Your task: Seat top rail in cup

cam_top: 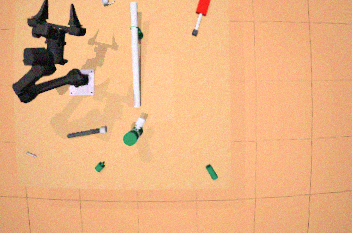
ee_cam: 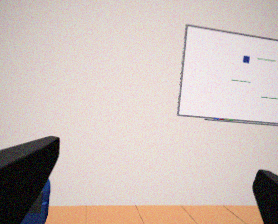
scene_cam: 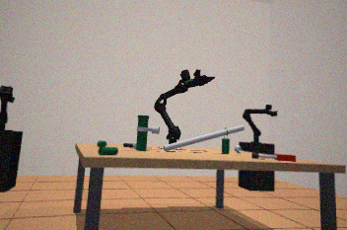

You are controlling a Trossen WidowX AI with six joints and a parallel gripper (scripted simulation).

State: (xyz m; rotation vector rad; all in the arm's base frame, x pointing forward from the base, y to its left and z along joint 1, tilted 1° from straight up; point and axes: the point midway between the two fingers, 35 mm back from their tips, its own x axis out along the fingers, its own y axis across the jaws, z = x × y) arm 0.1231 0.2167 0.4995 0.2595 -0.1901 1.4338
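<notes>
The pale brace band is 47 cm to the right of my gripper tip, 39 cm below it and 24 cm ahead of it. From my gripper tip the other things lie so: small green post (41 cm below, 18 cm ahead, 4 cm to the left).
</notes>
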